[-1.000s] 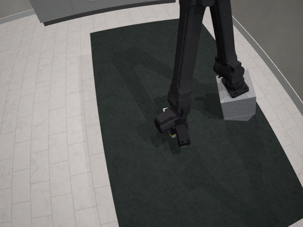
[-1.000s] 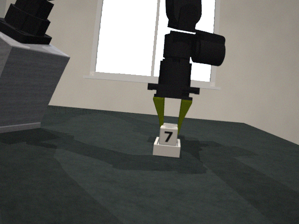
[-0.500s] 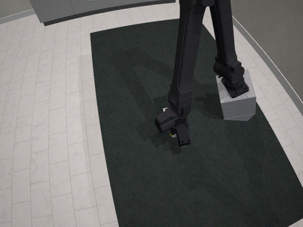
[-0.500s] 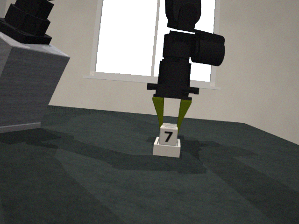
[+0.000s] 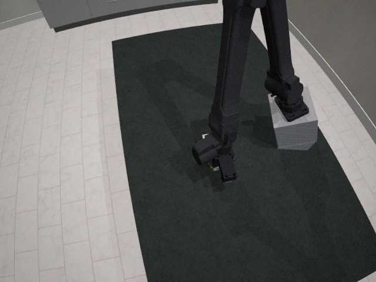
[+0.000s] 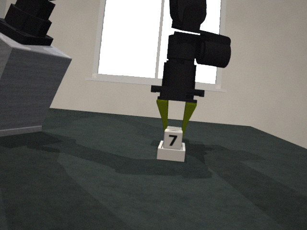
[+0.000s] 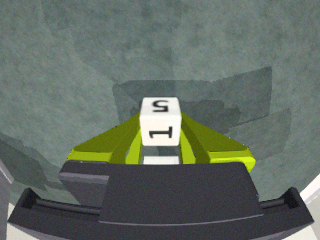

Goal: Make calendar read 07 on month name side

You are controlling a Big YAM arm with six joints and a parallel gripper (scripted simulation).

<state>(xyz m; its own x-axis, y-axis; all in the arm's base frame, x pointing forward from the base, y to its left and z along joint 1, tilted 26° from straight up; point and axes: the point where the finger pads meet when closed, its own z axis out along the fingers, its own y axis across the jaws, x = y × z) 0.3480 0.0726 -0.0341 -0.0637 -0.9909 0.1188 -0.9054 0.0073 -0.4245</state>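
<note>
Now: hand 10 mm past the small white tray, 110 mm to the left of it and 10 mm above it.
</note>
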